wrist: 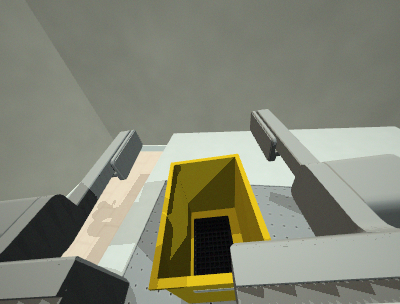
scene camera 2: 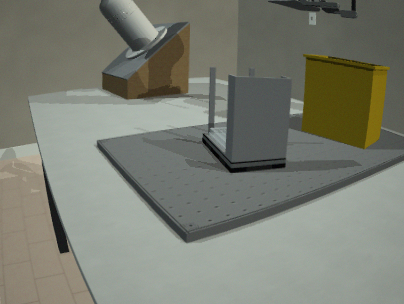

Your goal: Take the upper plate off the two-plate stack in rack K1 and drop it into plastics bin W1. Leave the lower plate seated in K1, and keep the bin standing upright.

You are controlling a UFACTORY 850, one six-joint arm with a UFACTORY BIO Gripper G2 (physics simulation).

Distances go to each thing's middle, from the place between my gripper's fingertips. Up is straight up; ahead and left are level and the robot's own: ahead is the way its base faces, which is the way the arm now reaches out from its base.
Scene:
I see the yellow plastics bin W1 [scene camera 2: 343,99] 210 mm below my hand.

